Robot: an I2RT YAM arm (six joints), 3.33 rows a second.
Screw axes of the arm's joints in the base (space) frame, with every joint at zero. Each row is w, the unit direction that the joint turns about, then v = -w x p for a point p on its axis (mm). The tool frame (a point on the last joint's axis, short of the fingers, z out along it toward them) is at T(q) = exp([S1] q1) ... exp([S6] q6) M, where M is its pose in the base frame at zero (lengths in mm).
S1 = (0, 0, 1, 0, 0, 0)
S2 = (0, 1, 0, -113.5, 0, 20)
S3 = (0, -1, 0, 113.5, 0, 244)
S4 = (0, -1, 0, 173.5, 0, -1)
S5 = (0, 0, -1, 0, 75, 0)
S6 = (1, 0, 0, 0, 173.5, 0)
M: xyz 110.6 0 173.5 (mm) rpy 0 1.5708 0 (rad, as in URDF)
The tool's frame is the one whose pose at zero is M.
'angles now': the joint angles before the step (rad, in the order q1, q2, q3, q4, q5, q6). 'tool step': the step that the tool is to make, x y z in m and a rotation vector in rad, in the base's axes. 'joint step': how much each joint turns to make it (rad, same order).
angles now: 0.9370 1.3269 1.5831 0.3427 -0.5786 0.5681
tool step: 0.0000 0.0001 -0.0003 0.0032 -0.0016 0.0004
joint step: 0.0002 -0.0001 -0.0029 0.0067 0.0002 0.0007
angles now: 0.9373 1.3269 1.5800 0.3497 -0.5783 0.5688
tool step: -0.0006 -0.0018 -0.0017 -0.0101 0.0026 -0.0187
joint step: -0.0008 -0.0111 -0.0090 -0.0203 0.0127 -0.0158
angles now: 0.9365 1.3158 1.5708 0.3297 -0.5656 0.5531
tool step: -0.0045 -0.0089 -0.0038 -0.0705 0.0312 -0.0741
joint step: 0.0002 -0.0453 -0.0064 -0.1453 0.0556 -0.0605
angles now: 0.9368 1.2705 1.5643 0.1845 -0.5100 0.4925
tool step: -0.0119 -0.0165 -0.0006 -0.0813 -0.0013 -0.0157
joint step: -0.0019 -0.0626 0.0019 -0.1577 -0.0081 -0.0580
